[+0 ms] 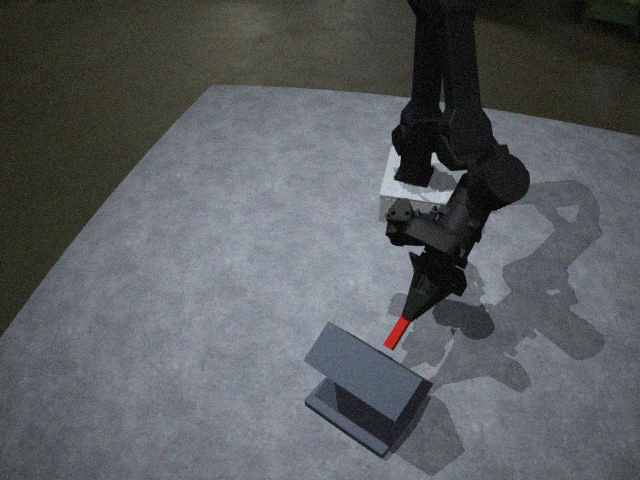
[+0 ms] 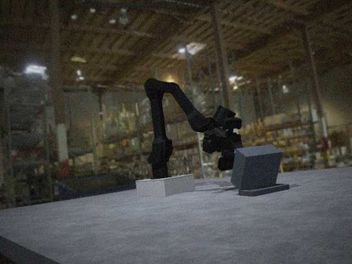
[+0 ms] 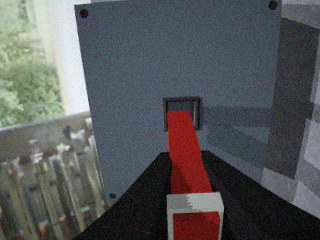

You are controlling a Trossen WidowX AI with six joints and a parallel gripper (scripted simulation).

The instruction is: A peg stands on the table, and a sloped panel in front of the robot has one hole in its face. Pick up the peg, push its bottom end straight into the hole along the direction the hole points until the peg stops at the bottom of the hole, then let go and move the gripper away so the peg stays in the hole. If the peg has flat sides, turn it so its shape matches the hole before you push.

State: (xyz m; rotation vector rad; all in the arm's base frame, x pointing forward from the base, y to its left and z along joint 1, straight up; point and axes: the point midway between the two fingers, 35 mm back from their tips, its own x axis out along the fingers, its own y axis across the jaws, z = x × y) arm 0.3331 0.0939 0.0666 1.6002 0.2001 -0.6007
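Right now my gripper tip is 1 cm below the red square peg and 1 cm past it. From my gripper tip the other things lie so: grey sloped panel 6 cm ahead, 4 cm below, 2 cm to the right; dark base plate 11 cm below, 9 cm ahead, 2 cm to the right.
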